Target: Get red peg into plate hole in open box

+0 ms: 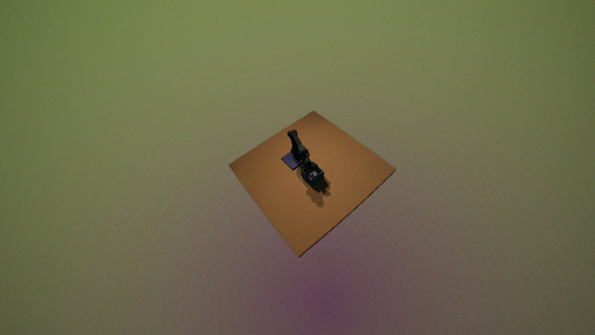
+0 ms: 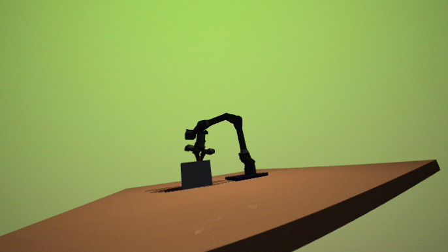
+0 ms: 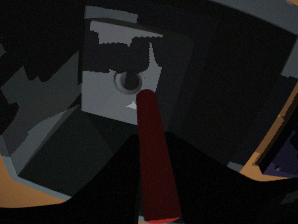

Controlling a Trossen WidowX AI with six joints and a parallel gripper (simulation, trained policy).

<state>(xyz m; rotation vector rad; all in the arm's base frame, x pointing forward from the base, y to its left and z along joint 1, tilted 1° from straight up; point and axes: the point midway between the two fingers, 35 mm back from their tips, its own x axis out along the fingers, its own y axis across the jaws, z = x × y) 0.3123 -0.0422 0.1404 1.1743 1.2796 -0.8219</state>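
My gripper tip is 80 mm above the pale plate and 30 mm short of it. From my gripper tip the other things lie so: red peg: 10 mm to the right, 10 mm above.
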